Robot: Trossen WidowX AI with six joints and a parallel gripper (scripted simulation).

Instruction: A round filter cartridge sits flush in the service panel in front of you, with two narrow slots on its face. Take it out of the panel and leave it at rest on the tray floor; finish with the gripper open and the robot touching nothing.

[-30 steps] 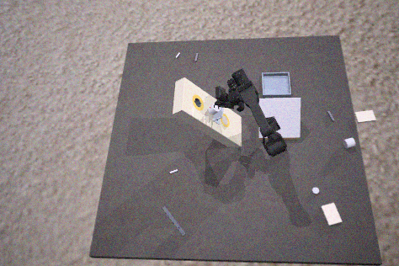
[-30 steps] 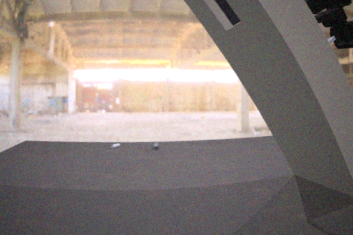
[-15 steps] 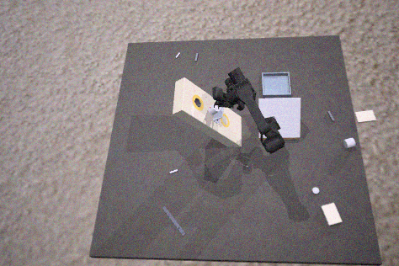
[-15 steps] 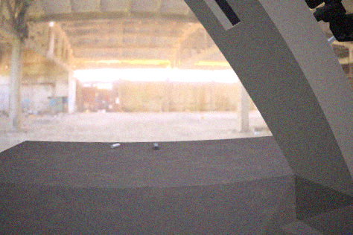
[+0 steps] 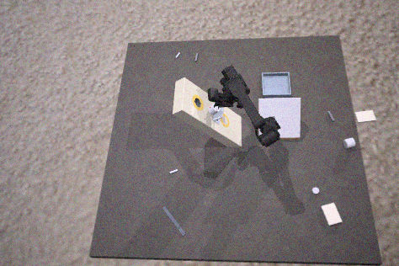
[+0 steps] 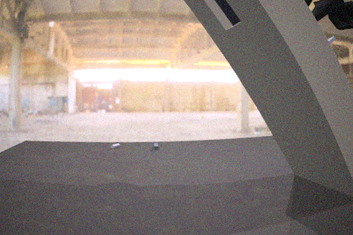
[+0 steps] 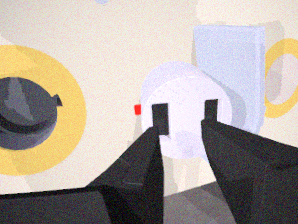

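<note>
Right now my gripper tip is 10 mm short of the round filter cartridge and 20 mm above it. From my gripper tip the other things lie so: glass-walled tray: 340 mm behind, 240 mm to the right, 240 mm below.
</note>
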